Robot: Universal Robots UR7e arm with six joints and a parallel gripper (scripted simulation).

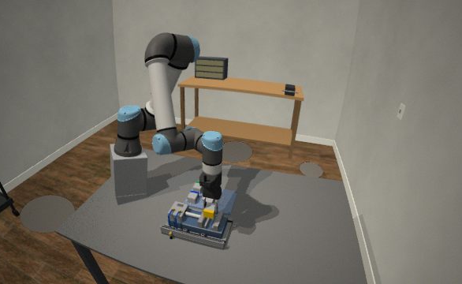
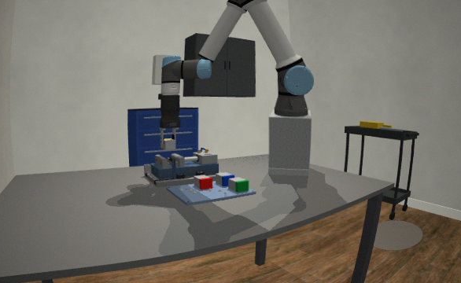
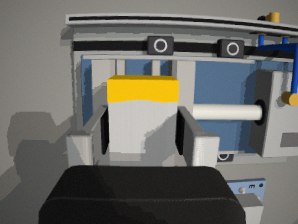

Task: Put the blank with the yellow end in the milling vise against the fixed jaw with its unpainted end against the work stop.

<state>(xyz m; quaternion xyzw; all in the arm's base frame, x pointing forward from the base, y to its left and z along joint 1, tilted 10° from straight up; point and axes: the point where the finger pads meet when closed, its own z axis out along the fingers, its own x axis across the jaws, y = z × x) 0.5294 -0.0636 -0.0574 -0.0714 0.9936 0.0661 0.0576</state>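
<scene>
Now: the work stop 7 cm below my hand and 6 cm to the left of it. The rest, counted from my hand: hosed block: 16 cm behind, 8 cm below, 2 cm to the right; red-ended blank: 17 cm to the left, 14 cm below, 9 cm behind; yellow-ended blank: 2 cm below.
</scene>
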